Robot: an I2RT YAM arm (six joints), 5 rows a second.
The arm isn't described. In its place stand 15 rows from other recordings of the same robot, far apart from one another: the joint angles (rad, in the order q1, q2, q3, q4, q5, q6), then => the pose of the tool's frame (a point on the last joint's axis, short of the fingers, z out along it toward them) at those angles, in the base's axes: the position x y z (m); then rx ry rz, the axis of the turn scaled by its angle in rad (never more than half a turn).
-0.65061 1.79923 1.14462 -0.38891 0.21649 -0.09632 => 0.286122 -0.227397 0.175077 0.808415 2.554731 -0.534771
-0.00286 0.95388 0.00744 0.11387 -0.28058 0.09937 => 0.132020 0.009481 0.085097 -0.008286 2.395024 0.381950
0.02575 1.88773 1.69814 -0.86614 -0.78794 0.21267 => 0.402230 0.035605 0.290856 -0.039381 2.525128 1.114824
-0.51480 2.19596 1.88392 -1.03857 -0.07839 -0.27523 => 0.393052 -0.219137 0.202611 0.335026 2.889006 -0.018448
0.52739 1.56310 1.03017 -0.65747 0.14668 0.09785 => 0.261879 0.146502 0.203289 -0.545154 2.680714 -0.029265
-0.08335 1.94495 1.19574 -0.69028 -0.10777 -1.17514 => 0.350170 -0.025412 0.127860 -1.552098 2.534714 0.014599
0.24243 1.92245 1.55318 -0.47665 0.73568 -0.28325 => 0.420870 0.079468 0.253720 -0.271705 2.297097 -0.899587
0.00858 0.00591 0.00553 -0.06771 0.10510 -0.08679 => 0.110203 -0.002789 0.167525 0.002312 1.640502 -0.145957
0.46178 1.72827 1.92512 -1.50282 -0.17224 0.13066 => 0.282407 0.147361 0.375723 -0.513956 2.872349 0.354373
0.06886 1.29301 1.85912 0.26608 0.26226 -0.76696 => 0.195341 0.004221 0.629564 -0.071120 0.792425 -0.758761
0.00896 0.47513 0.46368 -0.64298 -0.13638 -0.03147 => 0.117558 0.005894 0.224948 -0.119657 2.218459 0.139311
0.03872 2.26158 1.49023 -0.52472 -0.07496 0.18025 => 0.434965 0.019519 0.083813 0.188278 2.866786 0.150476
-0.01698 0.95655 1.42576 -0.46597 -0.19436 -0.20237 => 0.168256 0.004020 0.493897 -0.296355 1.539386 -0.020141
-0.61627 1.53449 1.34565 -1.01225 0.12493 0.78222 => 0.243739 -0.178075 0.288334 1.801369 2.091784 -0.129277
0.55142 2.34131 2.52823 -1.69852 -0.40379 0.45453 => 0.367263 0.242311 0.300869 0.160403 -2.939995 -0.570035
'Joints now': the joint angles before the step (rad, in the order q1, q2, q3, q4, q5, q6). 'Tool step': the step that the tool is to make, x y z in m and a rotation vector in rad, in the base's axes. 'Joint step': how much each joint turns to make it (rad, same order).
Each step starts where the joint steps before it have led.
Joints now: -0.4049, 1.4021, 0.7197, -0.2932, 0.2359, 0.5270
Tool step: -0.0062, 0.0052, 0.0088, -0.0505, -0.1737, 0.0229
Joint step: 0.0053, -0.0926, -0.0846, 0.1715, -0.0277, 0.0000
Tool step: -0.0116, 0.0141, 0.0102, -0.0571, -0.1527, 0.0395
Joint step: 0.0343, -0.1246, -0.0930, 0.1314, -0.0066, -0.0005
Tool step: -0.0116, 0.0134, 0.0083, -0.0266, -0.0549, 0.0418
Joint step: 0.0372, -0.1057, -0.0437, 0.0003, -0.0002, -0.0080
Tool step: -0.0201, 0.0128, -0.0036, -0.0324, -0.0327, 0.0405
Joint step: 0.0280, -0.1309, -0.0876, 0.0027, 0.0001, -0.0247
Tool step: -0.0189, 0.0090, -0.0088, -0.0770, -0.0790, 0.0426
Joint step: 0.0167, -0.1329, -0.1211, 0.0977, 0.0000, -0.0584
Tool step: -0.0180, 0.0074, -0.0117, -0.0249, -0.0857, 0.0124
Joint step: 0.0130, -0.1371, -0.1133, 0.0655, 0.0007, -0.0003
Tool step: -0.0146, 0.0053, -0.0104, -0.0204, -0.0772, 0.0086
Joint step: 0.0081, -0.1365, -0.0925, 0.0357, -0.0006, 0.0005
